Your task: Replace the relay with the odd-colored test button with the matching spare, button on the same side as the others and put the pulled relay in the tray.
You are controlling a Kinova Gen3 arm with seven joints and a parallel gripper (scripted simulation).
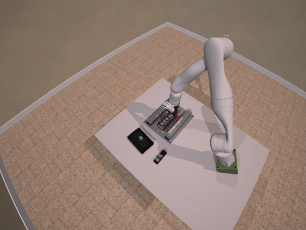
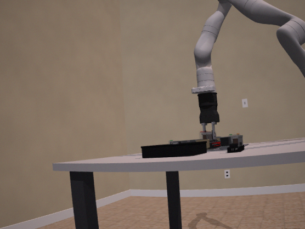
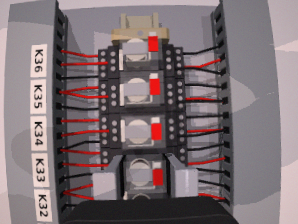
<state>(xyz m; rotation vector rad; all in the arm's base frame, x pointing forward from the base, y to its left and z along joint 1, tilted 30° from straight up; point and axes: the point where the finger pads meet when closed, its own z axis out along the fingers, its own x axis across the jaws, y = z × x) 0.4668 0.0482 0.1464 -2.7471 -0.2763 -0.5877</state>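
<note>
Right now my hand is 10 mm to the left of the relay panel and 50 mm above it. Also, from my hand: spare holder 210 mm behind, 220 mm to the left, 50 mm below; red wiring 50 mm behind, 40 mm below; black tray 40 mm behind, 280 mm to the left, 40 mm below.
</note>
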